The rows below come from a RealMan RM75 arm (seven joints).
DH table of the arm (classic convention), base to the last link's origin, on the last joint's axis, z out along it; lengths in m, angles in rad. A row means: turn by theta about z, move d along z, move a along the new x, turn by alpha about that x. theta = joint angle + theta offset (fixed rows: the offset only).
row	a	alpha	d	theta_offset
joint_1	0	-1.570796	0.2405	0
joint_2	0	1.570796	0	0
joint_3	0	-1.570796	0.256	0
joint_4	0	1.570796	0	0
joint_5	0	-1.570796	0.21	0
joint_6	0	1.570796	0	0
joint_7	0	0	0.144	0
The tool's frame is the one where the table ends.
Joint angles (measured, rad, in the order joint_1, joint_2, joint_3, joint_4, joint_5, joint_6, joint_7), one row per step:
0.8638, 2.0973, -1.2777, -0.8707, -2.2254, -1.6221, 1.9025
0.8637, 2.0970, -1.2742, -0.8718, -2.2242, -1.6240, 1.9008
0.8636, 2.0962, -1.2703, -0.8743, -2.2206, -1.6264, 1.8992
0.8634, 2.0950, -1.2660, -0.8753, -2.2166, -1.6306, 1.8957
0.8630, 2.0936, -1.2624, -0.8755, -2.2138, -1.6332, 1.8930
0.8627, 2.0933, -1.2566, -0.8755, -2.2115, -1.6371, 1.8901
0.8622, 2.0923, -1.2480, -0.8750, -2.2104, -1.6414, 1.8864
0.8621, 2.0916, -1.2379, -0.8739, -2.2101, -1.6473, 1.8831
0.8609, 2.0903, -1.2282, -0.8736, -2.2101, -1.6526, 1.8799
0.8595, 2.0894, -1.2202, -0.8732, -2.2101, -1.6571, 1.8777
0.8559, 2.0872, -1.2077, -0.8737, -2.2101, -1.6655, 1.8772
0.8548, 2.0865, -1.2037, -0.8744, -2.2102, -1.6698, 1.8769
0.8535, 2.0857, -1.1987, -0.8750, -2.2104, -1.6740, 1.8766
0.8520, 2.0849, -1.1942, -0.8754, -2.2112, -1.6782, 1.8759
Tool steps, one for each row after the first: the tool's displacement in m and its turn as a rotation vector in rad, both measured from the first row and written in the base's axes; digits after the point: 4 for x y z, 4 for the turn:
-0.0003, 0.0002, 0.0006, 0.0006, 0.0035, 0.0004
-0.0011, 0.0006, 0.0016, 0.0018, 0.0095, 0.0014
-0.0016, 0.0007, 0.0027, 0.0007, 0.0157, 0.0025
-0.0016, 0.0009, 0.0037, 0.0008, 0.0201, 0.0027
-0.0018, 0.0009, 0.0045, 0.0000, 0.0260, 0.0019
-0.0016, 0.0013, 0.0059, 0.0007, 0.0321, 0.0000
-0.0014, 0.0015, 0.0073, 0.0003, 0.0384, -0.0031
-0.0007, 0.0018, 0.0090, 0.0012, 0.0438, -0.0064
-0.0001, 0.0019, 0.0102, 0.0017, 0.0484, -0.0100
0.0015, 0.0020, 0.0127, 0.0025, 0.0545, -0.0191
0.0019, 0.0018, 0.0136, 0.0015, 0.0563, -0.0214
0.0024, 0.0018, 0.0146, 0.0012, 0.0586, -0.0245
0.0031, 0.0016, 0.0155, 0.0005, 0.0601, -0.0272

